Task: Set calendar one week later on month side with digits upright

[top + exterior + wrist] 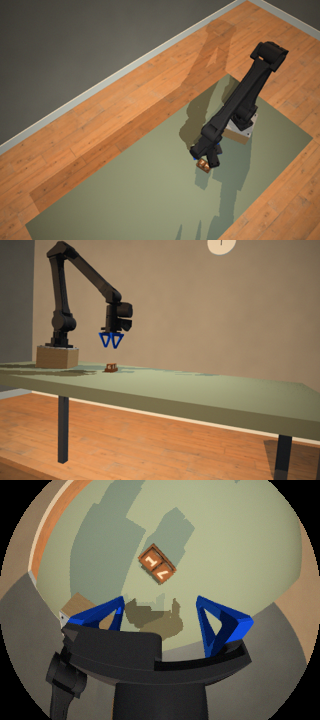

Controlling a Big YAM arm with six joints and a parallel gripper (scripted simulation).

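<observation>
Now: the brown digit cube 10 cm below my hand. From my hand the other things lie so: brown tray (2 cm to the left, 12 cm below).
</observation>
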